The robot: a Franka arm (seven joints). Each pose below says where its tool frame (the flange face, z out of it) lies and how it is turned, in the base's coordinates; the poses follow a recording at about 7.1 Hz.
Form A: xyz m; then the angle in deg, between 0 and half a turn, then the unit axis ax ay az.
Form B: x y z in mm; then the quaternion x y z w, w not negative. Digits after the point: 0 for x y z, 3 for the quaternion.
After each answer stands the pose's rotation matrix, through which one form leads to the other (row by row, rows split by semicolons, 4 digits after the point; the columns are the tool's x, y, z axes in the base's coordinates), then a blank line. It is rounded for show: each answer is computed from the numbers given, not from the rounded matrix.
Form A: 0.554 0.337 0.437 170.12 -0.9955 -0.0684 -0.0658
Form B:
554 337 437 -0.992 -0.068 -0.066 0.086
0.9821 0.1465 0.1183; 0.1239 -0.9759 0.1797; 0.1418 -0.1619 -0.9766

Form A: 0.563 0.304 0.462 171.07 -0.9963 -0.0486 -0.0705
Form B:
563 304 462 -0.993 -0.048 -0.070 0.078
0.9854 0.1072 0.1321; 0.0853 -0.9832 0.1615; 0.1472 -0.1478 -0.9780

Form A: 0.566 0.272 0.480 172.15 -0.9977 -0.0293 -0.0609
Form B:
566 272 480 -0.995 -0.029 -0.061 0.068
0.9909 0.0665 0.1170; 0.0499 -0.9889 0.1398; 0.1250 -0.1327 -0.9832

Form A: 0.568 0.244 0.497 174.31 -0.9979 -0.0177 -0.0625
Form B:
568 244 497 -0.997 -0.018 -0.062 0.050
0.9916 0.0414 0.1227; 0.0290 -0.9944 0.1011; 0.1262 -0.0967 -0.9873

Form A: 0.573 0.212 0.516 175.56 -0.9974 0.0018 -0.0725
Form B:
573 212 516 -0.997 0.002 -0.072 0.039
0.9895 0.0020 0.1445; -0.0092 -0.9970 0.0770; 0.1443 -0.0775 -0.9865

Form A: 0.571 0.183 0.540 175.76 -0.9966 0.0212 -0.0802
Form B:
571 183 540 -0.996 0.021 -0.080 0.037
0.9863 -0.0363 0.1612; -0.0481 -0.9964 0.0703; 0.1581 -0.0771 -0.9844

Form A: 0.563 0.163 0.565 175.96 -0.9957 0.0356 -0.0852
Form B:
563 163 565 -0.995 0.036 -0.085 0.035
0.9830 -0.0648 0.1720; -0.0768 -0.9950 0.0641; 0.1670 -0.0762 -0.9830

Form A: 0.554 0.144 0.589 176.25 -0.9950 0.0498 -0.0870
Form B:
554 144 589 -0.994 0.050 -0.087 0.033
0.9799 -0.0933 0.1762; -0.1047 -0.9929 0.0564; 0.1697 -0.0737 -0.9827

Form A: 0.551 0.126 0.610 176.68 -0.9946 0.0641 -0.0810
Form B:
551 126 610 -0.994 0.064 -0.081 0.029
0.9787 -0.1227 0.1647; -0.1321 -0.9901 0.0472; 0.1573 -0.0680 -0.9852

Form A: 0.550 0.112 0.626 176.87 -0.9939 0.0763 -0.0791
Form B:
550 112 626 -0.994 0.076 -0.079 0.027
0.9759 -0.1472 0.1613; -0.1559 -0.9869 0.0422; 0.1530 -0.0663 -0.9860

